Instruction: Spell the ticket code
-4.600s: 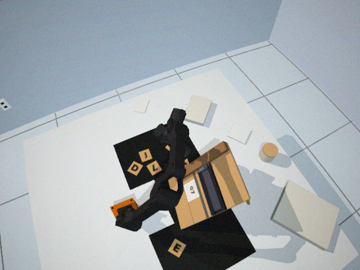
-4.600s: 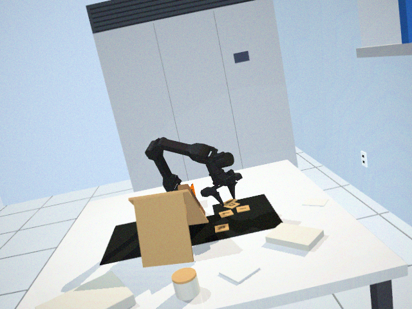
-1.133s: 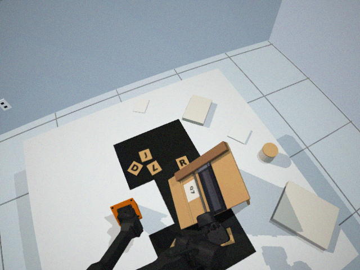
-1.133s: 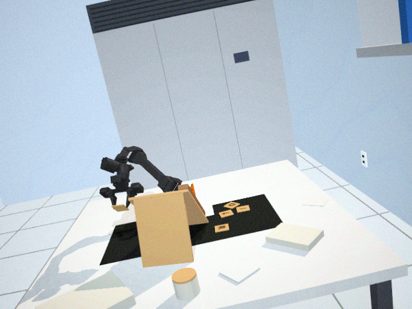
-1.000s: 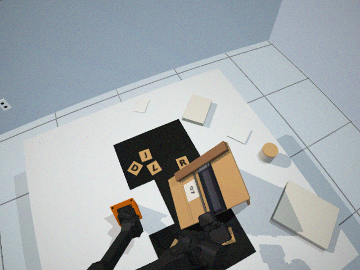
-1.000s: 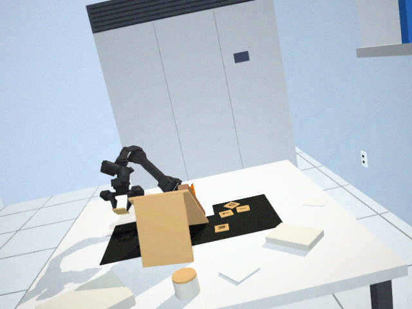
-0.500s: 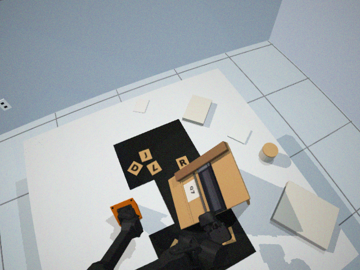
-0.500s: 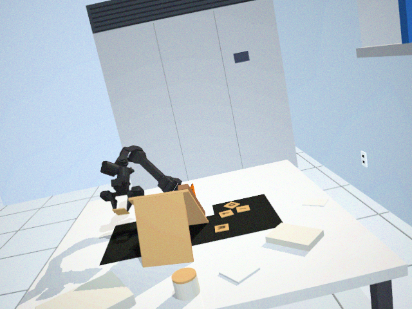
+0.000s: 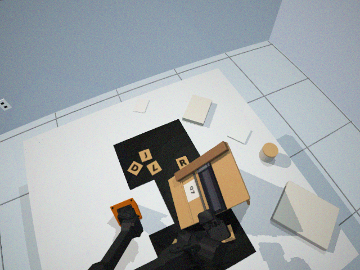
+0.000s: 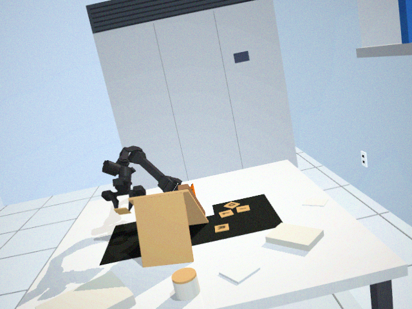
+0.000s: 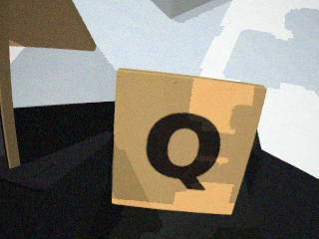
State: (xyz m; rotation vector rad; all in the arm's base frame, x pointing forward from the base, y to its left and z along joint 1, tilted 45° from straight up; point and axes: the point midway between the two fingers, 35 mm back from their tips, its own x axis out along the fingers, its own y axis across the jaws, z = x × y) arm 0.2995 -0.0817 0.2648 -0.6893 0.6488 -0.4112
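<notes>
The white ticket lies 230 mm to the left of my gripper tip, 80 mm below it and 30 mm behind it. Also, from my gripper tip: pale box: 410 mm ahead, 150 mm below, 90 mm to the right; then lidded jar: 410 mm ahead, 260 mm to the left, 130 mm below; then black mat: 260 mm to the left, 160 mm below, 120 mm behind.
</notes>
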